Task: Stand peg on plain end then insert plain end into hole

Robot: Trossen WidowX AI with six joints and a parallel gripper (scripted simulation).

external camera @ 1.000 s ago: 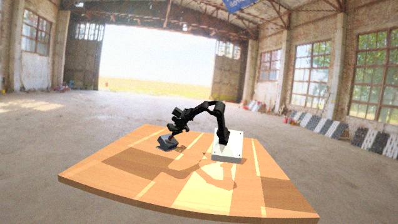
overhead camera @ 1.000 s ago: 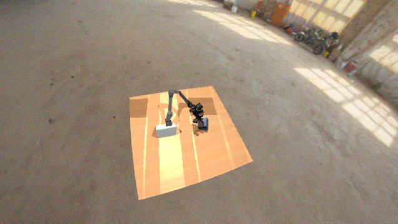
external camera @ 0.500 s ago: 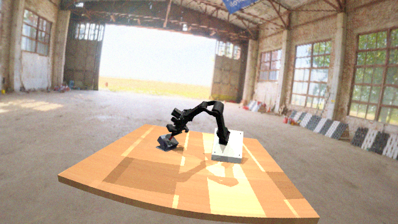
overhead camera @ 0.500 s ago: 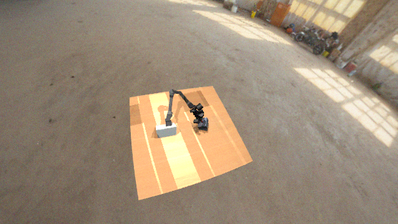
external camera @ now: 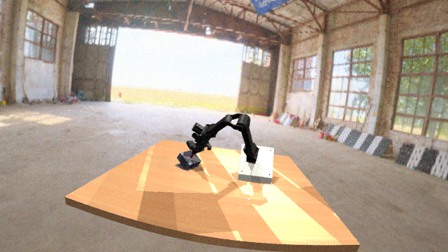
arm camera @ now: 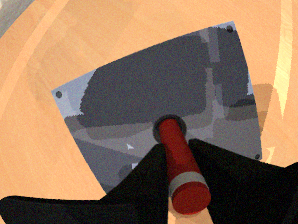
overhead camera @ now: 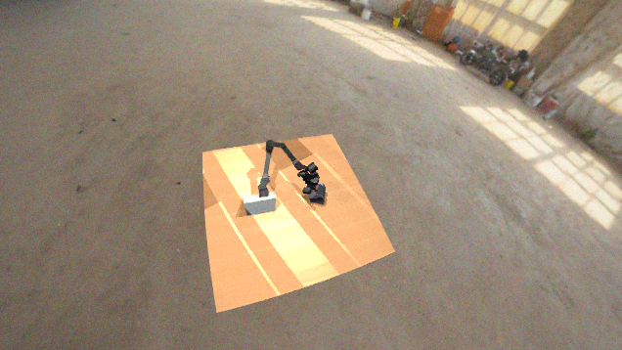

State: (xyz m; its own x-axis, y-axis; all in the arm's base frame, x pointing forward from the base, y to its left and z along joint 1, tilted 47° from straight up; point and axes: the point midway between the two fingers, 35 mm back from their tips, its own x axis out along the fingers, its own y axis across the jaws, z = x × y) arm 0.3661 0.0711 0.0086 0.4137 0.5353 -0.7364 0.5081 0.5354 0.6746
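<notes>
My gripper tip is 50 mm above the grey sloped panel, 30 mm short of it and 10 mm to the left of it. Round my gripper tip: red peg 10 mm behind, 10 mm above.
</notes>
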